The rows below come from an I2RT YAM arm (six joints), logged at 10 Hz.
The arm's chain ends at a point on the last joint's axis. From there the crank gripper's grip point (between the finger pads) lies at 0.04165 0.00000 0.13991 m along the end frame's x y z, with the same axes.
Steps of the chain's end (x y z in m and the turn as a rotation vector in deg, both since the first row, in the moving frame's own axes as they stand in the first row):
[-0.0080, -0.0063, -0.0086, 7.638, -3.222, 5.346]
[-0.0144, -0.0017, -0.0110, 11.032, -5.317, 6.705]
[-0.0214, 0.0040, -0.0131, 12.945, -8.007, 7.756]
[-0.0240, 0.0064, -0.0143, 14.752, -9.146, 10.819]
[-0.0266, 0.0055, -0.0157, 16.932, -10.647, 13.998]
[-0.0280, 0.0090, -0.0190, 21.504, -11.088, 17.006]
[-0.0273, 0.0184, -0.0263, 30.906, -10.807, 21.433]
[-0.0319, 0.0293, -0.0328, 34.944, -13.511, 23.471]
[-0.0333, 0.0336, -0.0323, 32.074, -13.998, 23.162]
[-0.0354, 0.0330, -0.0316, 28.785, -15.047, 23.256]
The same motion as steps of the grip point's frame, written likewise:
[-0.0152, -0.0215, -0.0075, 7.638, -3.222, 5.346]
[-0.0261, -0.0247, -0.0099, 11.032, -5.317, 6.705]
[-0.0393, -0.0236, -0.0116, 12.945, -8.007, 7.756]
[-0.0438, -0.0241, -0.0131, 14.752, -9.146, 10.819]
[-0.0488, -0.0290, -0.0151, 16.932, -10.647, 13.998]
[-0.0488, -0.0348, -0.0212, 21.504, -11.088, 17.006]
[-0.0416, -0.0437, -0.0370, 30.906, -10.807, 21.433]
[-0.0495, -0.0417, -0.0474, 34.944, -13.511, 23.471]
[-0.0538, -0.0319, -0.0435, 32.074, -13.998, 23.162]
[-0.0602, -0.0260, -0.0390, 28.785, -15.047, 23.256]

